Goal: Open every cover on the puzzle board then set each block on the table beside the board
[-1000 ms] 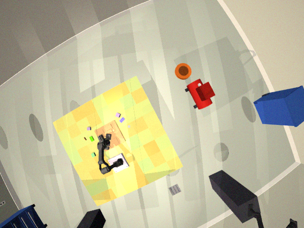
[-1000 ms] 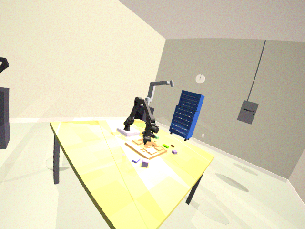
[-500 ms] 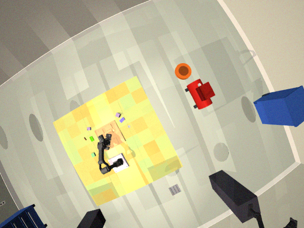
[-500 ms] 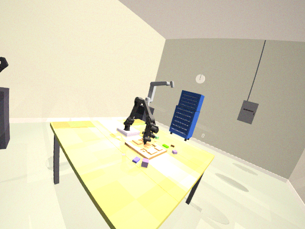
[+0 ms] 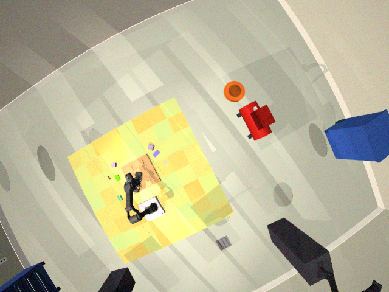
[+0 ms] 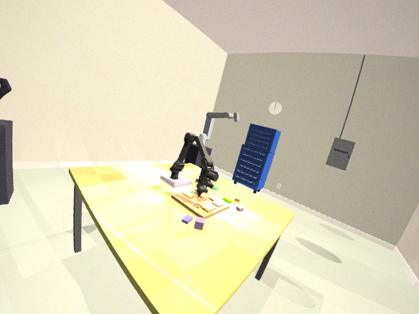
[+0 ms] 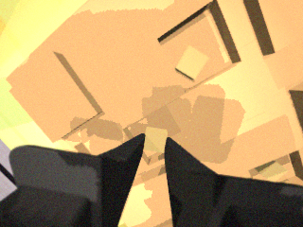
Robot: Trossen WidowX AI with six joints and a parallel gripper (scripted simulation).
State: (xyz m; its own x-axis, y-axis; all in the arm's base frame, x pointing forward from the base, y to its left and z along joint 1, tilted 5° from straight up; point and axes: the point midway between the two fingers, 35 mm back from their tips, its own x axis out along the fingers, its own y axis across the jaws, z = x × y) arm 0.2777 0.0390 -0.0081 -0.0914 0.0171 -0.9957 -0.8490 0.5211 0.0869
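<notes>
Right now my gripper tip is 40 mm short of the tan puzzle board and 10 mm above it. Also, from my gripper tip: lilac block (230 mm ahead, 210 mm to the left, 10 mm below); brown block (130 mm ahead, 310 mm to the left, 20 mm below).
</notes>
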